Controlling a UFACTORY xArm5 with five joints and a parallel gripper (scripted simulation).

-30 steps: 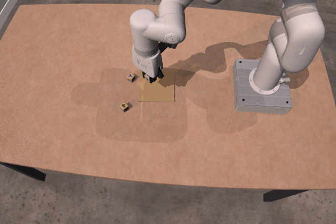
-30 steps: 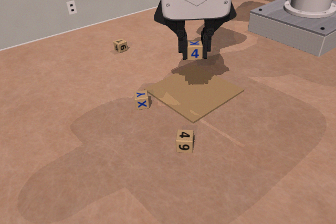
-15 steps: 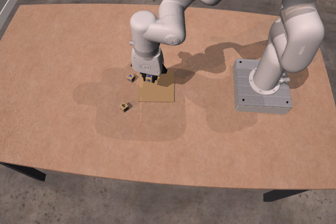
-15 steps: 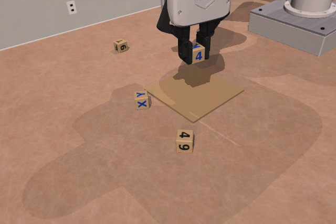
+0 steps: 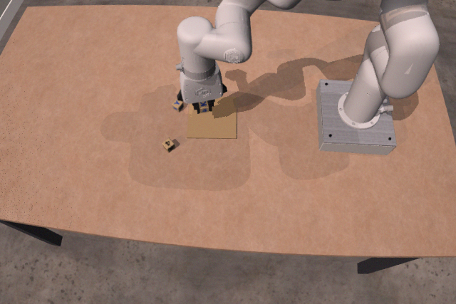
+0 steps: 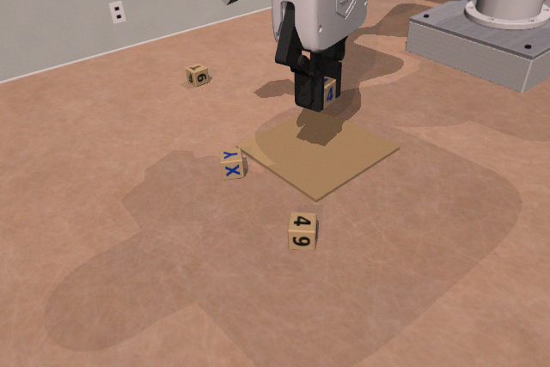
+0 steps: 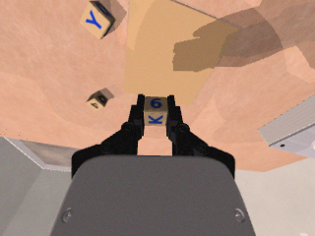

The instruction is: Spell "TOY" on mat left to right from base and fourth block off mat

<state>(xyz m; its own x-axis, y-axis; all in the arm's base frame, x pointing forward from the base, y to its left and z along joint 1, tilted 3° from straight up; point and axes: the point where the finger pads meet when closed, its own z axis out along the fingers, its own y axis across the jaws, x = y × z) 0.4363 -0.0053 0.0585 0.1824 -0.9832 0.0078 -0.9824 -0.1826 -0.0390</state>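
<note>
My gripper is now 2 cm past the tan mat, 2 cm to the left of it and 10 cm above it. Also, from my hand: O block (1 cm below); T block (3 cm behind, 28 cm to the right, 9 cm below).
</note>
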